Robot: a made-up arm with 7 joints.
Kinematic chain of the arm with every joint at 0, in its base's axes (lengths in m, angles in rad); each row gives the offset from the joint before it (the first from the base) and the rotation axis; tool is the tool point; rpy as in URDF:
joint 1: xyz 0 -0.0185 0.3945 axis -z
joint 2: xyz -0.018 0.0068 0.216 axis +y
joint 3: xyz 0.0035 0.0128 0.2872 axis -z
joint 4: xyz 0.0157 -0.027 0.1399 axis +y
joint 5: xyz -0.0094 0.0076 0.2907 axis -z
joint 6: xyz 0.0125 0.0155 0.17 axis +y
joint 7: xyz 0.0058 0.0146 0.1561 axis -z
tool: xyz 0.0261 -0.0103 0 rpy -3.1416 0 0
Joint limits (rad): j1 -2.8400..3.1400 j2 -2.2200..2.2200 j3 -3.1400..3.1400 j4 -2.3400..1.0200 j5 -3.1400..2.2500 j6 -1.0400..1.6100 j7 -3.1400..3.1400
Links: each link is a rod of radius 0.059 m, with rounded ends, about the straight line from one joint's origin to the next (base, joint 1, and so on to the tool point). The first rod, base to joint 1, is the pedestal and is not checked.
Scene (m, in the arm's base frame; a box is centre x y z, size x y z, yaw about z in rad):
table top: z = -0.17
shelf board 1: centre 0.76 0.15 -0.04 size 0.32 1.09 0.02 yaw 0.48
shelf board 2: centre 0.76 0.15 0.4 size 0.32 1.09 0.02 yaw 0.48
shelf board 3: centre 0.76 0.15 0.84 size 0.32 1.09 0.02 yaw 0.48
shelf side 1: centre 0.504 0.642 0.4 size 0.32 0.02 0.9 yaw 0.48
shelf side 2: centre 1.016 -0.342 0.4 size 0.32 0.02 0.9 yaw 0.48
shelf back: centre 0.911 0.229 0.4 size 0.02 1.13 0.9 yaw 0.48
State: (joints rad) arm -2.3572 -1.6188 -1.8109 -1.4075 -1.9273 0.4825 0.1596
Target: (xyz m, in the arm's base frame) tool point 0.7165 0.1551 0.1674
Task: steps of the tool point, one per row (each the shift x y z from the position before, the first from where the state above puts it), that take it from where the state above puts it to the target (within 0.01 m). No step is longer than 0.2 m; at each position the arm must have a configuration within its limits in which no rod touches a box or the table.
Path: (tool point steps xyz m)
1: -0.1156 -0.0818 0.0042
2: -0.1322 -0.0472 -0.0042
3: 0.0407 0.0325 -0.1550
4: -0.0121 0.0439 -0.1676
5: -0.0651 0.0329 -0.1606
6: 0.1538 0.0709 0.0027
7: 0.1151 0.0691 -0.0027

